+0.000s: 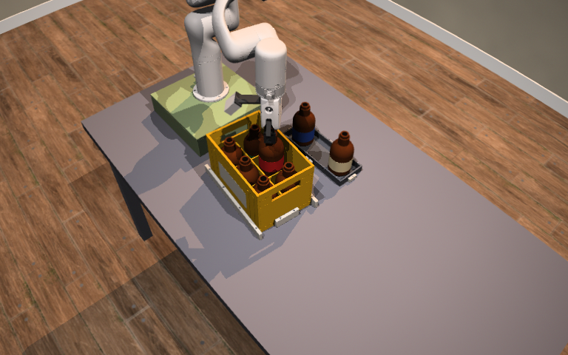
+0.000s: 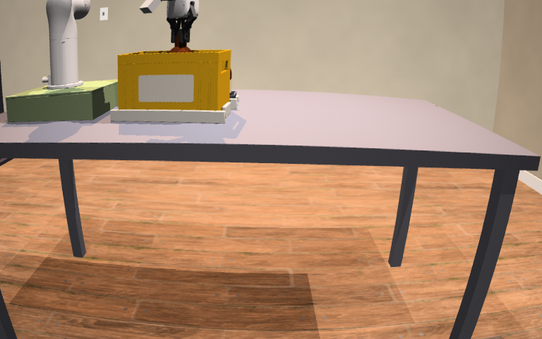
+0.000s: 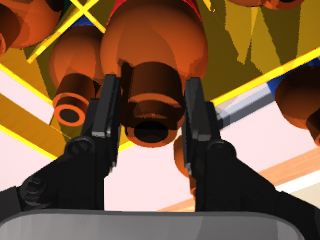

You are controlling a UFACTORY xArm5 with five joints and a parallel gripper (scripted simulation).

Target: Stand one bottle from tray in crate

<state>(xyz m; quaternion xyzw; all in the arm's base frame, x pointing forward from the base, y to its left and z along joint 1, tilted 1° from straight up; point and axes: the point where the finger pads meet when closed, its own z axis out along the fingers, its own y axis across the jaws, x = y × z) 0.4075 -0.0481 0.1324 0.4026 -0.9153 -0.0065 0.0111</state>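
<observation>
The yellow crate lies 13 cm below my hand and 4 cm to the right of it. Also, from my hand: dark tray (21 cm below, 20 cm to the left, 1 cm ahead).
</observation>
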